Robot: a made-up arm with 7 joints.
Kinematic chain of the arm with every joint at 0, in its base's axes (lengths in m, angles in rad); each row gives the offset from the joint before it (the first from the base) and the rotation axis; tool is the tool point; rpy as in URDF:
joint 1: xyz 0 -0.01 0.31 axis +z
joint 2: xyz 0 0.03 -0.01 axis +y
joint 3: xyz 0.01 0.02 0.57 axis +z
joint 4: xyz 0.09 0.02 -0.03 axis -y
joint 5: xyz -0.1 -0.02 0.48 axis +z
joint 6: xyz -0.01 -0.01 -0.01 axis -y
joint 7: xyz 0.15 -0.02 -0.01 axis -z
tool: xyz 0 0.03 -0.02 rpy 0.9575 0.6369 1.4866
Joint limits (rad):
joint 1: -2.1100..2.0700
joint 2: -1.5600..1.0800
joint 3: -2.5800..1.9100
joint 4: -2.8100..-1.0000
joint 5: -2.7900..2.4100
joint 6: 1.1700..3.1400
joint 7: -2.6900..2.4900
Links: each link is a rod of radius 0.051 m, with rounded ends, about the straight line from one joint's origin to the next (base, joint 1, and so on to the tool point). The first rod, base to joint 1, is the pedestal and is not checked.
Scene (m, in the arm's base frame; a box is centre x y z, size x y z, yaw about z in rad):
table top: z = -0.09
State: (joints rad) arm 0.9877 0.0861 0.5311 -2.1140 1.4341 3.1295 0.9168
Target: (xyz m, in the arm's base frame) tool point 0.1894 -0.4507 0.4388
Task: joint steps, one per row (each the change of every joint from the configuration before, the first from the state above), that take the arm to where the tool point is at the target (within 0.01 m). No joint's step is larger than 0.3 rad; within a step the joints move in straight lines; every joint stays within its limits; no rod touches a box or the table.
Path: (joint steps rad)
1: -0.2481 0.0116 -0.2369 -0.0801 0.0187 -0.0134 0.0123
2: -0.2481 0.0115 -0.2370 -0.0802 0.0187 -0.0134 0.0123
3: -0.2481 0.0116 -0.2369 -0.0801 0.0187 -0.0133 0.0123
4: -0.2481 0.0116 -0.2370 -0.0802 0.0187 -0.0134 0.0123
5: -0.2480 0.0115 -0.2369 -0.0801 0.0187 -0.0134 0.0123

